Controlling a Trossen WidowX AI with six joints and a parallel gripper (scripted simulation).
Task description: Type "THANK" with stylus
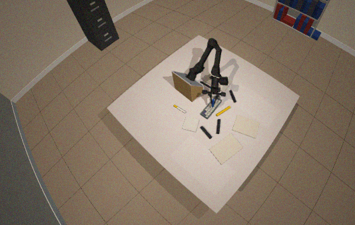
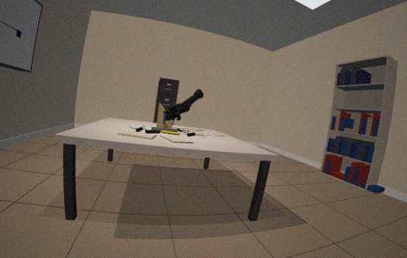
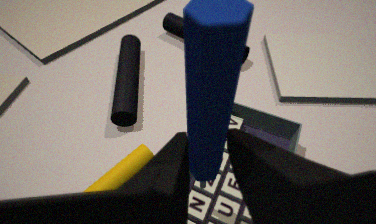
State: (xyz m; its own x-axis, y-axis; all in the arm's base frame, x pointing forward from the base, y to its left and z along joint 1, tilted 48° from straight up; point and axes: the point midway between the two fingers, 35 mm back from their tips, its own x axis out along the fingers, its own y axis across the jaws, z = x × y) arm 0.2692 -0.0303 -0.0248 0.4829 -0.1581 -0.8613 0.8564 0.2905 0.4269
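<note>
Now: gripper tip 9 cm above the yellow pen, 8 cm short of it and 5 cm to the right of it. From my gripper tip the other things lie so: blue stylus 2 cm below.
</note>
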